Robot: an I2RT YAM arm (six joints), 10 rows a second.
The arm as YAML. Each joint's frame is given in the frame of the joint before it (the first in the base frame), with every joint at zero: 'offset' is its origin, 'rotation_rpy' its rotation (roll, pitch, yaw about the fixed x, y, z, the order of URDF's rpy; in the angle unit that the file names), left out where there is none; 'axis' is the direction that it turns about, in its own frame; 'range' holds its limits. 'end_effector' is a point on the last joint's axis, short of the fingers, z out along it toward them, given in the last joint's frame.
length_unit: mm
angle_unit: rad
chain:
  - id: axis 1
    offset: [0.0, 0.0, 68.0]
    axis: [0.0, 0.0, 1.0]
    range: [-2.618, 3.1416]
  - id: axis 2
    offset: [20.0, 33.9, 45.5]
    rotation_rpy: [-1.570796, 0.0, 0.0]
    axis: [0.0, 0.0, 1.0]
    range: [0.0, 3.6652]
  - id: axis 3
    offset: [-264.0, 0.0, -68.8]
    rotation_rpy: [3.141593, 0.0, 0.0]
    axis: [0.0, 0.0, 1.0]
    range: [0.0, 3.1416]
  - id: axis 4
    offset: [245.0, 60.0, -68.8]
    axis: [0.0, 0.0, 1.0]
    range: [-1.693, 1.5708]
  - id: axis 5
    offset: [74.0, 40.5, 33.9]
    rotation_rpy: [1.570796, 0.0, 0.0]
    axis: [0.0, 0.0, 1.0]
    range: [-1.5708, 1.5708]
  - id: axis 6
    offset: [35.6, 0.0, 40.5]
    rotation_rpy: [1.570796, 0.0, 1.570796]
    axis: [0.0, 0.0, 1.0]
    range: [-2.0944, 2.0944]
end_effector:
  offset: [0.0, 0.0, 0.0]
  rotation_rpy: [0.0, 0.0, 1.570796]
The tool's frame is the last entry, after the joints.
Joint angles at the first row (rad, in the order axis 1, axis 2, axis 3, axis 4, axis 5, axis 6):
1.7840 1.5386 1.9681 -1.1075 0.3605 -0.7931
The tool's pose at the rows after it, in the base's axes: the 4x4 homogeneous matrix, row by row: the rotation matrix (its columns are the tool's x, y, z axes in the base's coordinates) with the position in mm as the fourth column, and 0 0 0 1 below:
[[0.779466 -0.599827 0.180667 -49.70], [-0.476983 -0.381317 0.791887 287.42], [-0.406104 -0.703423 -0.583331 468.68], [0 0 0 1]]
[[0.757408 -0.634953 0.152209 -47.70], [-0.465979 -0.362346 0.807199 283.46], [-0.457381 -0.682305 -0.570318 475.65], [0 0 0 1]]
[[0.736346 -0.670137 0.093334 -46.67], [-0.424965 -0.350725 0.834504 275.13], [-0.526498 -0.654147 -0.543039 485.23], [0 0 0 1]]
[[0.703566 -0.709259 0.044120 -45.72], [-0.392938 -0.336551 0.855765 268.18], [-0.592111 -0.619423 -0.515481 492.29], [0 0 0 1]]
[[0.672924 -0.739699 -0.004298 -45.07], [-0.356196 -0.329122 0.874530 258.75], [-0.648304 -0.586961 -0.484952 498.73], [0 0 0 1]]
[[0.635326 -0.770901 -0.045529 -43.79], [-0.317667 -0.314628 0.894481 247.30], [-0.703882 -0.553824 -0.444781 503.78], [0 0 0 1]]
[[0.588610 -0.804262 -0.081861 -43.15], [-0.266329 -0.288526 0.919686 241.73], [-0.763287 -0.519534 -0.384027 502.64], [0 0 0 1]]
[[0.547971 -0.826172 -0.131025 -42.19], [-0.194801 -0.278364 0.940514 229.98], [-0.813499 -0.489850 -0.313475 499.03], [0 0 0 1]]
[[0.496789 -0.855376 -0.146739 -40.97], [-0.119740 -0.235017 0.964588 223.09], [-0.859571 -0.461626 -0.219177 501.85], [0 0 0 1]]
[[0.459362 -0.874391 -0.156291 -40.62], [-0.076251 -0.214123 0.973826 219.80], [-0.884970 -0.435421 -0.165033 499.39], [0 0 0 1]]
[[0.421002 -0.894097 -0.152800 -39.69], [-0.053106 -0.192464 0.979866 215.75], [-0.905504 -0.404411 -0.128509 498.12], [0 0 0 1]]
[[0.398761 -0.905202 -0.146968 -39.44], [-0.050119 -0.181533 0.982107 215.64], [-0.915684 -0.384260 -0.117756 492.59], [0 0 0 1]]
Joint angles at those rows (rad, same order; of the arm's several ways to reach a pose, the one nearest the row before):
1.7840 1.5355 1.9727 -1.1076 0.3513 -0.7808
1.7764 1.5278 1.9910 -1.1075 0.3192 -0.7487
1.7717 1.5034 1.9988 -1.0923 0.2610 -0.7195
1.7672 1.4804 1.9973 -1.0723 0.2118 -0.6782
1.7656 1.4482 1.9851 -1.0509 0.1659 -0.6428
1.7641 1.4023 1.9513 -1.0140 0.1275 -0.6030
1.7610 1.3485 1.8687 -0.9162 0.0936 -0.5586
1.7595 1.2689 1.7568 -0.8072 0.0477 -0.5262
1.7580 1.2181 1.6890 -0.6921 0.0353 -0.4849
1.7579 1.1828 1.6277 -0.6108 0.0276 -0.4526
1.7579 1.1552 1.5878 -0.5615 0.0322 -0.4159
1.7579 1.1383 1.5464 -0.5263 0.0383 -0.3928

